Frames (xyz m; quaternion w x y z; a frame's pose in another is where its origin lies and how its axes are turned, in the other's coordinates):
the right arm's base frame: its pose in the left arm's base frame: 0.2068 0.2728 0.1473 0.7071 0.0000 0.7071 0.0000
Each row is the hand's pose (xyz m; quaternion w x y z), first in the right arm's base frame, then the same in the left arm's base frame.
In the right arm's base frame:
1: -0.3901 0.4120 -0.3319 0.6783 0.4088 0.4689 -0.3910
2: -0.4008 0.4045 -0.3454 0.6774 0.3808 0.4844 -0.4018
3: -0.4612 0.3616 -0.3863 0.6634 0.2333 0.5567 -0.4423
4: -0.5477 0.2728 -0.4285 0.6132 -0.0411 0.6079 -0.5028
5: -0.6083 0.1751 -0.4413 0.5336 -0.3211 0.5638 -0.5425
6: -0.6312 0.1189 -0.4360 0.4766 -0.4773 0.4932 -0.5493
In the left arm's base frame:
1: -0.1251 0.6848 0.5374 0.1481 0.0126 0.8112 -0.5656
2: -0.1386 0.6773 0.5481 0.1365 -0.0148 0.8215 -0.5534
3: -0.1795 0.6344 0.6085 0.0754 -0.1478 0.8627 -0.4777
4: -0.2217 0.5456 0.6950 0.0037 -0.3846 0.8634 -0.3265
5: -0.2345 0.4479 0.7556 0.0214 0.6107 -0.7760 0.1566
6: -0.2292 0.3917 0.7785 0.0117 0.7259 -0.6858 0.0509

